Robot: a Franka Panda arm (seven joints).
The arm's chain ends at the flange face. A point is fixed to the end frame.
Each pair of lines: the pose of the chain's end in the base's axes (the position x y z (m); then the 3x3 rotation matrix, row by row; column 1 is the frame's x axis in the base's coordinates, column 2 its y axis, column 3 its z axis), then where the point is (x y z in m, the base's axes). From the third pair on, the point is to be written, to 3 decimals.
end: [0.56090, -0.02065, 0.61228], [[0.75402, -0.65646, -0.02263], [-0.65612, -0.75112, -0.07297], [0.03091, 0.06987, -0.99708]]
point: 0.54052 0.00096 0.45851
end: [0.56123, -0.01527, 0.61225], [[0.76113, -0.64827, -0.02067], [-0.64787, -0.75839, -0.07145], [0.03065, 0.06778, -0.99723]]
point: 0.54079 0.00639 0.45850
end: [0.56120, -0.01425, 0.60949], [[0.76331, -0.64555, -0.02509], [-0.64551, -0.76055, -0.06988], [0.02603, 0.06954, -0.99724]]
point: 0.540 0.008 0.456
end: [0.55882, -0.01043, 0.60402], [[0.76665, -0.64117, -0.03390], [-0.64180, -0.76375, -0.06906], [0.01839, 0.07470, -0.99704]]
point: 0.536 0.011 0.451
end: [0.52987, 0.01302, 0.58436], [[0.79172, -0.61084, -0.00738], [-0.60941, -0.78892, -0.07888], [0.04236, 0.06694, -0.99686]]
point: 0.510 0.033 0.430
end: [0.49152, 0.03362, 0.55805], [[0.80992, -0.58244, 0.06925], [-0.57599, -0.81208, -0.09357], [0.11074, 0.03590, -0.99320]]
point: 0.482 0.050 0.403
